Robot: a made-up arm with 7 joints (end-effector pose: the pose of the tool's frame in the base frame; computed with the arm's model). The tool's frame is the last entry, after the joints. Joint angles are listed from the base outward.
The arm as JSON. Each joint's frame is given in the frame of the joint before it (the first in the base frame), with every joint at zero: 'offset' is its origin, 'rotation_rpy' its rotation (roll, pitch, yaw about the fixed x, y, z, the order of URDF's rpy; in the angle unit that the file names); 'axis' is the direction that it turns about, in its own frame. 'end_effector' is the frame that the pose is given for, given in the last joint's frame.
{
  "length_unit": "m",
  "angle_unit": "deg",
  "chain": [
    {
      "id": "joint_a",
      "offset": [
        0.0,
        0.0,
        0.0
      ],
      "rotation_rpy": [
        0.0,
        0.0,
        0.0
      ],
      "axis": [
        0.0,
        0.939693,
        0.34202
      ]
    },
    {
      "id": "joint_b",
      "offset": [
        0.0,
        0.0,
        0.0
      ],
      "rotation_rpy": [
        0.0,
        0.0,
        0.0
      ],
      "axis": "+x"
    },
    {
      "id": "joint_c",
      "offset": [
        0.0,
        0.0,
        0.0
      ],
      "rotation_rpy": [
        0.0,
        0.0,
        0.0
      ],
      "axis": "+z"
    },
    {
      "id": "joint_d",
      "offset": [
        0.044,
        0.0,
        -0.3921
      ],
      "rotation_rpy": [
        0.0,
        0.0,
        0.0
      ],
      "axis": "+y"
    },
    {
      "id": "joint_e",
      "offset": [
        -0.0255,
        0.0,
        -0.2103
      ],
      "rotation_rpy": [
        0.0,
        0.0,
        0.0
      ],
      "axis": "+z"
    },
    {
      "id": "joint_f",
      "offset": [
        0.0,
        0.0,
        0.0
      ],
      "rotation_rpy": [
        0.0,
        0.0,
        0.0
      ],
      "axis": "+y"
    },
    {
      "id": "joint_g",
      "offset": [
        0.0,
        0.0,
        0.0
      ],
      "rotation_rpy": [
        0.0,
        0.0,
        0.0
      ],
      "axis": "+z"
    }
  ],
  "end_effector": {
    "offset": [
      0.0,
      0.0,
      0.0
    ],
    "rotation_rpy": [
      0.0,
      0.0,
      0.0
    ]
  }
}
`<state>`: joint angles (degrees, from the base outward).
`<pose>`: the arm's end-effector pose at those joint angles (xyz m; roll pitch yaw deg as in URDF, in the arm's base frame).
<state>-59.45 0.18 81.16 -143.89 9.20 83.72 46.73</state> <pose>0.2613 0.1304 -0.0809 -95.11 8.41 127.35</pose>
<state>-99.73 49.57 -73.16 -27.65 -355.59 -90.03 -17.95</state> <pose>0.5555 0.1361 0.1881 88.78 35.35 176.28</pose>
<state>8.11 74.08 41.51 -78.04 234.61 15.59 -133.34</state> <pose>0.1616 0.4958 0.0065 -149.09 -37.30 159.41</pose>
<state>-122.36 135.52 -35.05 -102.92 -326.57 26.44 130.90</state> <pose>-0.1347 0.3177 0.2874 -167.15 0.30 129.17</pose>
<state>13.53 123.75 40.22 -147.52 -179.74 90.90 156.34</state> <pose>0.1714 0.1384 0.1884 54.17 2.61 101.68</pose>
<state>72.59 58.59 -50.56 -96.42 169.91 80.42 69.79</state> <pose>-0.3628 0.1829 -0.2357 91.47 -2.50 -142.25</pose>
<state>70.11 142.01 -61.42 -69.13 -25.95 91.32 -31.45</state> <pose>0.1203 0.5177 0.1095 -103.84 -13.12 116.10</pose>
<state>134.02 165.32 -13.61 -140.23 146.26 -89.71 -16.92</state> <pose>-0.0070 0.2573 -0.1842 18.99 2.44 2.33</pose>
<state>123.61 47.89 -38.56 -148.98 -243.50 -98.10 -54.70</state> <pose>-0.2834 0.0002 0.0264 63.45 -33.22 47.86</pose>
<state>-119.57 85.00 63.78 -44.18 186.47 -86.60 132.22</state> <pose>0.0467 0.4999 0.3033 -148.52 -62.69 162.66</pose>
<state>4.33 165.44 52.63 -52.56 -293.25 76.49 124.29</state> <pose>0.1585 -0.0110 0.5521 -104.06 -11.46 138.25</pose>
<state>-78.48 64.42 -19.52 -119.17 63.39 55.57 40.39</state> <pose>0.3185 0.0945 0.2111 103.13 -85.67 -145.21</pose>
